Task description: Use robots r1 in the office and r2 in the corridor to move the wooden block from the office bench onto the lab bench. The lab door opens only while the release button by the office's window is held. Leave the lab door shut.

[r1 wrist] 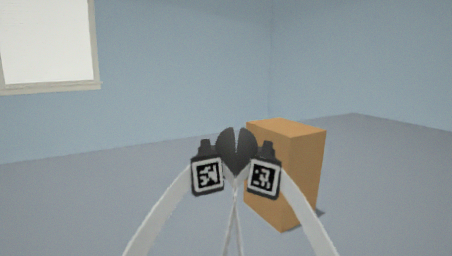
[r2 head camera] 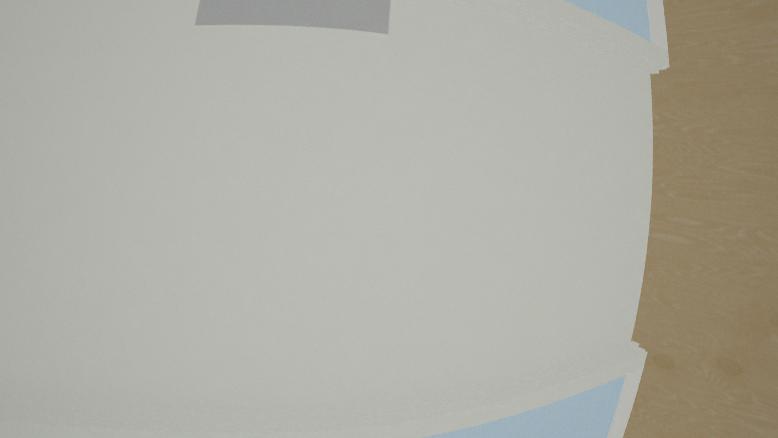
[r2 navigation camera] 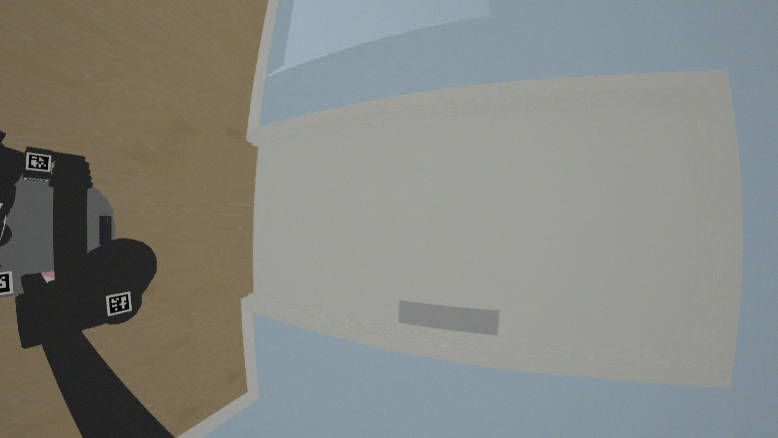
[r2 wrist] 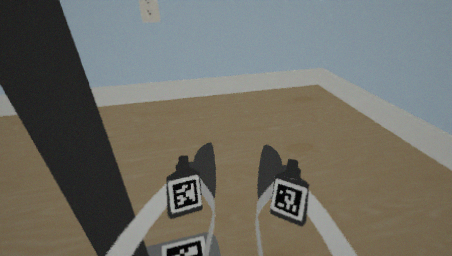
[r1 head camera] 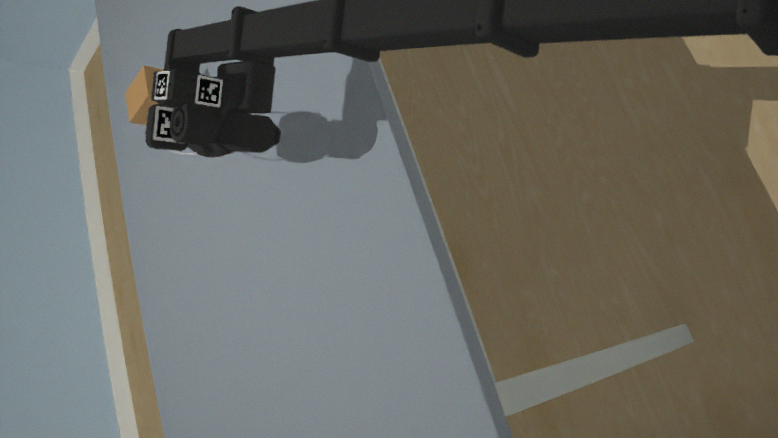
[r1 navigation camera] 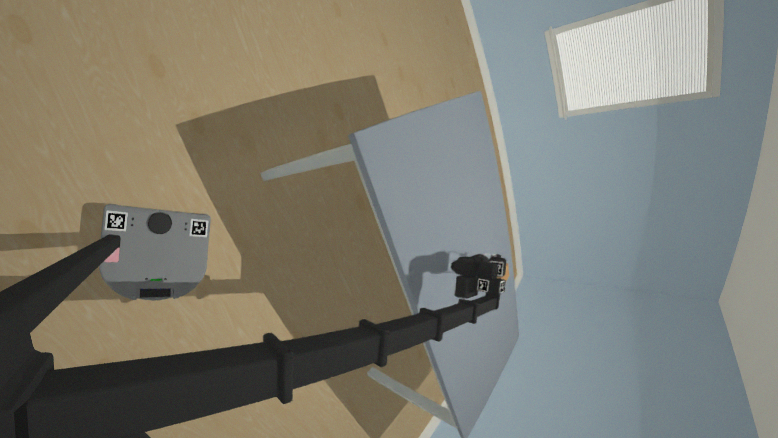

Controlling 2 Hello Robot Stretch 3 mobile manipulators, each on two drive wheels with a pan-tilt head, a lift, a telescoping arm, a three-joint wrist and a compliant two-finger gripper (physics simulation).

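Note:
The wooden block (r1 head camera: 137,97) (r1 navigation camera: 506,272) (r1 wrist: 305,170) stands upright on the grey-blue office bench (r1 head camera: 272,272) (r1 navigation camera: 435,179) (r1 wrist: 100,200), near its wall side. My r1 gripper (r1 wrist: 236,145) is shut with its fingertips together and nothing between them. In the r1 wrist view the block shows behind and to the right of the fingertips, partly covered by the right finger. My r2 gripper (r2 wrist: 236,167) is open and empty above the corridor floor. A pale door (r2 head camera: 381,217) (r2 navigation camera: 489,206) faces r2 and is shut; whether it is the lab door I cannot tell. The release button and lab bench do not show.
The office window (r1 navigation camera: 634,59) (r1 wrist: 47,40) is in the blue wall beyond the bench. The r1 base (r1 navigation camera: 157,255) stands in front of the bench, near a bench leg (r1 navigation camera: 310,163). A grey plate (r2 head camera: 293,11) (r2 navigation camera: 449,317) is on the pale door. A wall outlet (r2 wrist: 150,10) shows ahead of r2's wrist.

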